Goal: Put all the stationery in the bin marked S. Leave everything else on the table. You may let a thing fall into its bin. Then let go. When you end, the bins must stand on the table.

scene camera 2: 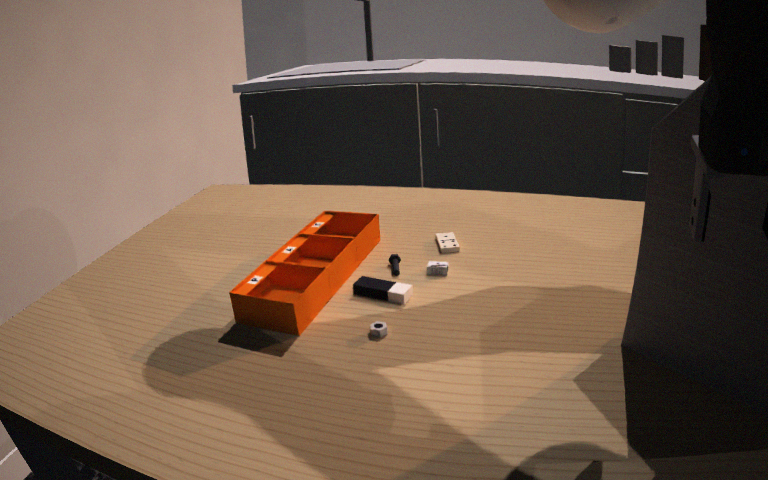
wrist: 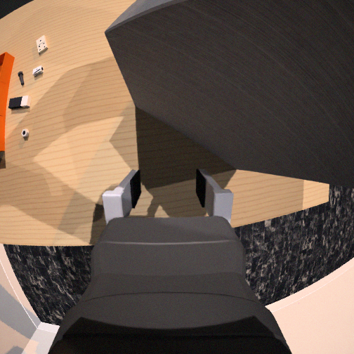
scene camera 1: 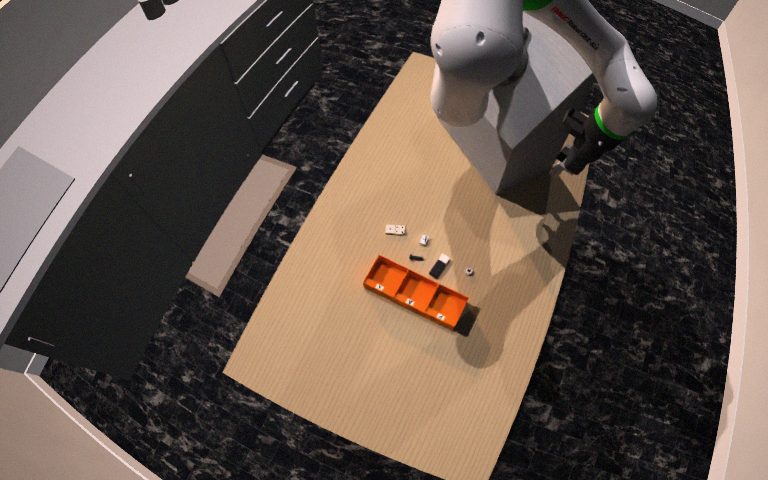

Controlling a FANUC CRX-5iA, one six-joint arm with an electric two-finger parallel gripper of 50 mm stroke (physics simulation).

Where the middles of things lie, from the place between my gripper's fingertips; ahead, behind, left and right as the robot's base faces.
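Labels:
Orange three-compartment bin row (scene camera 2: 285,293): 39 cm ahead of my gripper, 26 cm to the right of it and 16 cm below it. My gripper itself is 17 cm above the black-and-white eraser (scene camera 2: 380,289), 22 cm to the left of it and 30 cm short of it.

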